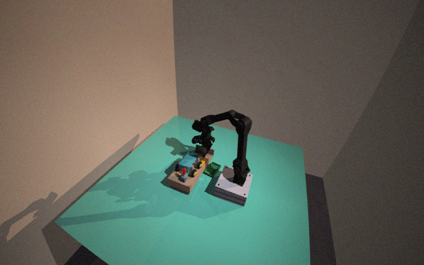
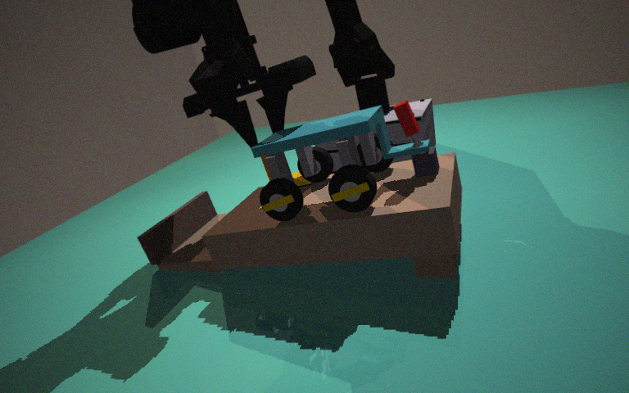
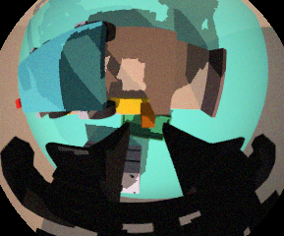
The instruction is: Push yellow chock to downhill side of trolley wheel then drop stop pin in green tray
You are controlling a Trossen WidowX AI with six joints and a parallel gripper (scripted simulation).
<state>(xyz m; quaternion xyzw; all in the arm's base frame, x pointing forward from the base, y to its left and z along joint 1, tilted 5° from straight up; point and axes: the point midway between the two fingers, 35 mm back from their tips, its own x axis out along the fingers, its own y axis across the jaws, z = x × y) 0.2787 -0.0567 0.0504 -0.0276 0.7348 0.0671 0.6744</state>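
Right now my gripper tip is 40 mm above the yellow chock and 30 mm to the right of it. Also, from my gripper tip: brown ramp 110 mm to the left, 70 mm below, 50 mm ahead; then green tray 130 mm below, 60 mm behind, 10 mm to the right; then blue trolley 120 mm to the left, 50 mm ahead, 10 mm below.
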